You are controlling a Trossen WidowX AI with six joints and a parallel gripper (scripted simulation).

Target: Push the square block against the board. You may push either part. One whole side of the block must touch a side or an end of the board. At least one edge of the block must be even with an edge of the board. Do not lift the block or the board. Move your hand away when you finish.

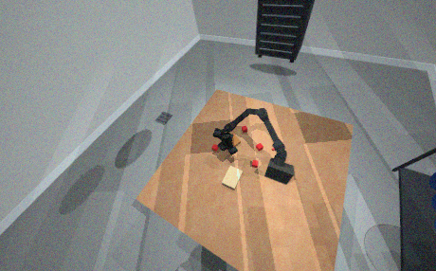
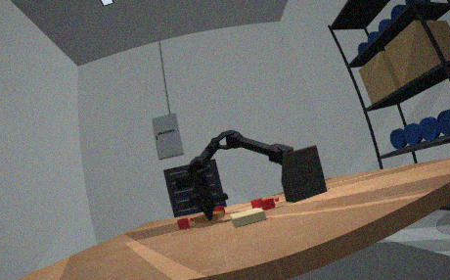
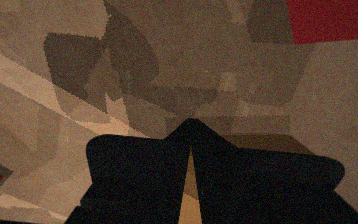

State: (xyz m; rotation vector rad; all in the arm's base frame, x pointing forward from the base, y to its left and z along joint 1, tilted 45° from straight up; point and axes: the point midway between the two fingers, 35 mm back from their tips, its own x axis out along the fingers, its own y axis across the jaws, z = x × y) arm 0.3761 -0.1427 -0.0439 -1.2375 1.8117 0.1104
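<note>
My gripper tip is 70 mm to the left of the square block, 10 mm below it and 10 mm past it. Also, from my gripper tip: board: 220 mm to the left, 110 mm behind, 10 mm above.
</note>
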